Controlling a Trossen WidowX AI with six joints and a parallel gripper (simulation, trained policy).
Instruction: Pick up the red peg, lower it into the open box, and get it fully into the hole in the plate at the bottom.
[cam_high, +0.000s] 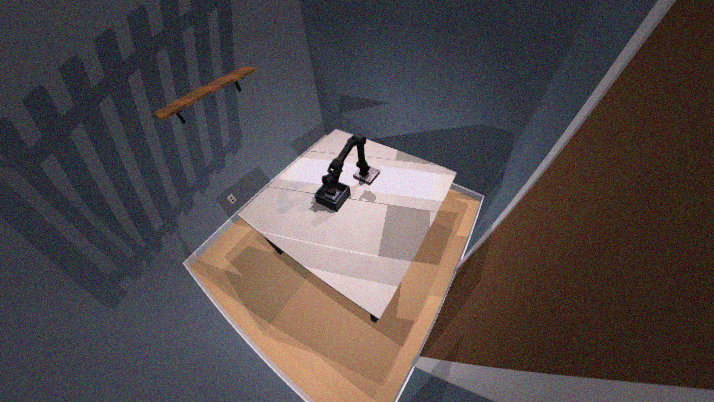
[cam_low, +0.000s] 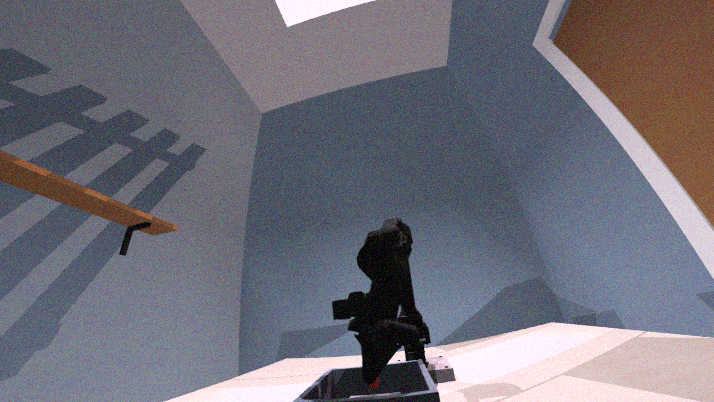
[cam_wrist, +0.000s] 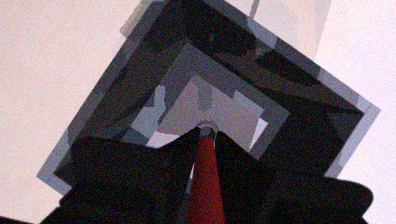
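My gripper tip is now 10 mm past the red peg, 10 mm to the right of it and 30 mm below it. Round my gripper tip: grey plate (10 mm behind, 50 mm below); dark box (10 mm behind, 70 mm below).
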